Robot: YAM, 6 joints.
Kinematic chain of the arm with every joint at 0, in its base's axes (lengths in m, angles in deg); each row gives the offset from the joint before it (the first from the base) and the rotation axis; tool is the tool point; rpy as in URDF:
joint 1: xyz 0 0 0.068 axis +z
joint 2: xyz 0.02 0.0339 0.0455 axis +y
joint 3: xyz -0.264 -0.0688 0 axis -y
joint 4: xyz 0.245 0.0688 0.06 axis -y
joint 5: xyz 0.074 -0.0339 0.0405 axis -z
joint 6: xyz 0.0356 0 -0.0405 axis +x
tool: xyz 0 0 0 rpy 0 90 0
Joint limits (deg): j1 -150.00..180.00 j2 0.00..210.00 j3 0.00..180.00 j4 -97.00..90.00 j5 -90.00..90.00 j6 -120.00..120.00
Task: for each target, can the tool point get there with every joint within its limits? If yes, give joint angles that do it. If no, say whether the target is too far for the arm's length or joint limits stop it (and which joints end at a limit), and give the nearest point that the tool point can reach.
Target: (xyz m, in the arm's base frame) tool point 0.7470 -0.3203 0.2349
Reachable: no: too far | nearest point 0.5869 -0.2517 0.2082 | short by 0.176 m
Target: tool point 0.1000 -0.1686 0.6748
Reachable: yes | joints 119.22 68.17 151.39 59.68 7.97 -3.17
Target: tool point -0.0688 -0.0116 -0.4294
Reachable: no: joint limits stop it (at a limit: joint 1, joint 2) | nearest point -0.1036 -0.0034 -0.3498 | short by 0.087 m
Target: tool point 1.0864 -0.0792 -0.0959
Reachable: no: too far | nearest point 0.6325 -0.0461 -0.0068 | short by 0.464 m
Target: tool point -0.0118 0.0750 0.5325
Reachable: yes | joints 125.84 50.25 68.29 70.48 75.06 -19.15
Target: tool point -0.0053 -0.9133 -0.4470
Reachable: no: too far | nearest point -0.0032 -0.5527 -0.2146 | short by 0.429 m
